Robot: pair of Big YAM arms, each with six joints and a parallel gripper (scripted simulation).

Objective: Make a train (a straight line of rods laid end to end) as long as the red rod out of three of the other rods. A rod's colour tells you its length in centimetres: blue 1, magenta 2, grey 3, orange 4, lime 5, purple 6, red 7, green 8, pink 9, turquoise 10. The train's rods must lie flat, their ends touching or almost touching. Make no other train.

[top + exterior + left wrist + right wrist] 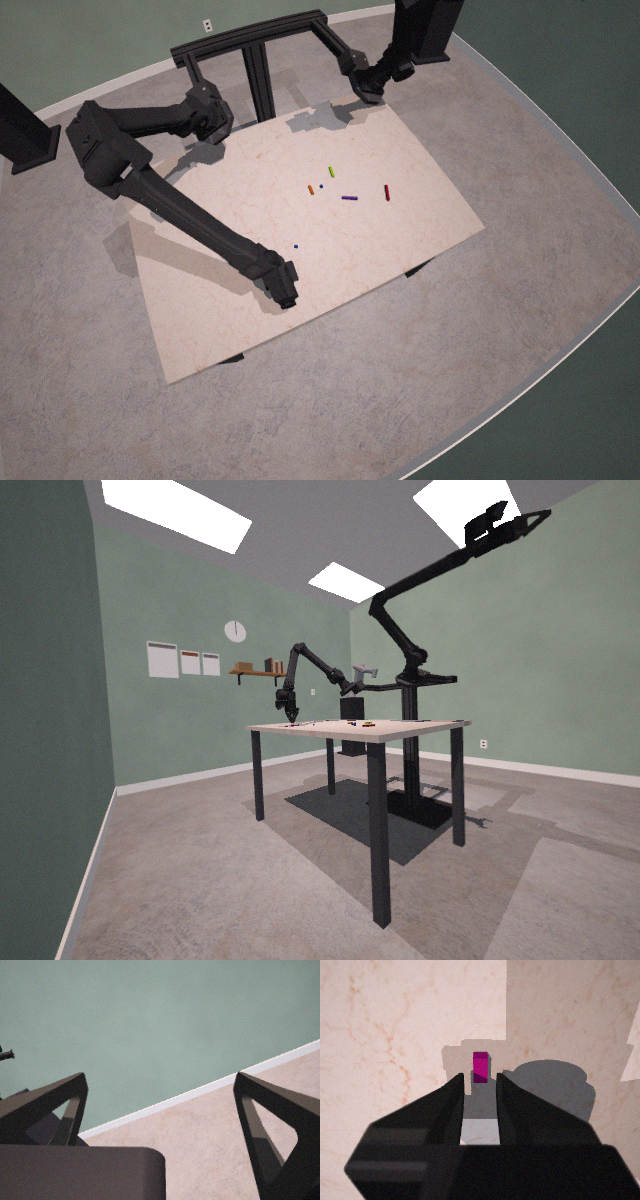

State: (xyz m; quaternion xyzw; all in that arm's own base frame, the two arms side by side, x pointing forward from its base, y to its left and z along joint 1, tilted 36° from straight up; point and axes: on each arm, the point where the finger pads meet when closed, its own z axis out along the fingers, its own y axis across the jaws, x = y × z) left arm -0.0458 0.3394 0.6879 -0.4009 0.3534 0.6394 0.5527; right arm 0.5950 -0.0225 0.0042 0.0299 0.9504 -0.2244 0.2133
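The magenta rod lies 20 mm below my right hand. Also, from my right hand: purple rod: 340 mm to the left, 240 mm behind, 20 mm below; then orange rod: 320 mm behind, 210 mm to the left, 20 mm below; then lime rod: 380 mm behind, 320 mm to the left, 20 mm below.
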